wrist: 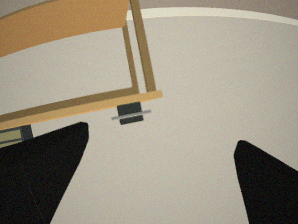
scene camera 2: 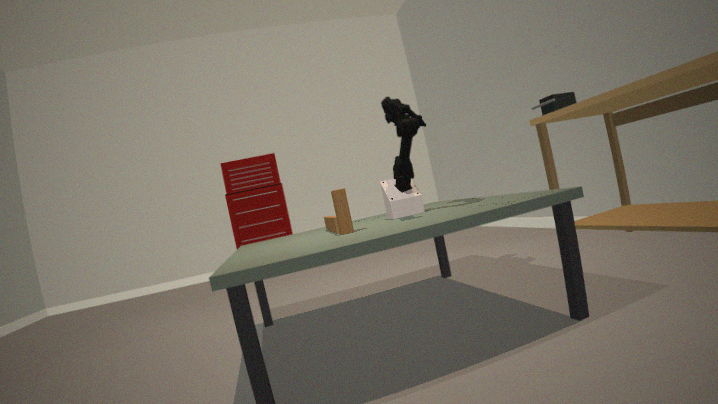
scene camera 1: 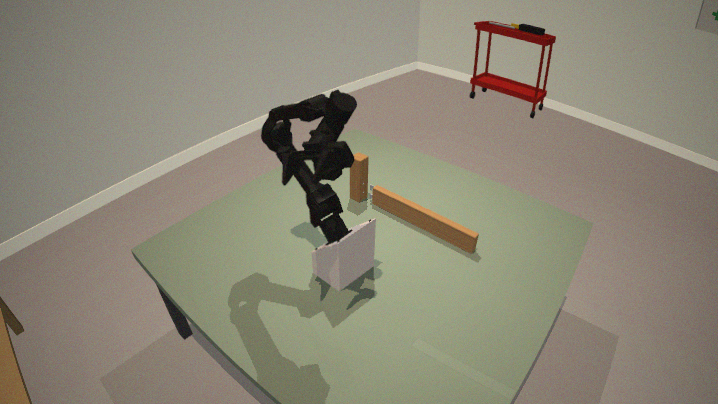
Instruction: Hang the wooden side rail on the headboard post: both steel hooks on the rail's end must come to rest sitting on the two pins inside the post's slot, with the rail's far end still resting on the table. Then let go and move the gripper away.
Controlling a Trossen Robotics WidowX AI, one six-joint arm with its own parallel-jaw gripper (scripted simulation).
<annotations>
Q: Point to a wooden side rail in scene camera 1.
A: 454,233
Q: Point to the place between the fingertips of my gripper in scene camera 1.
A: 298,183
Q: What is my gripper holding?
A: Nothing.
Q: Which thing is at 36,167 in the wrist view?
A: My gripper.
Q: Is my gripper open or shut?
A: Open.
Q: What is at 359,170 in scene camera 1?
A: A wooden headboard post.
</annotations>
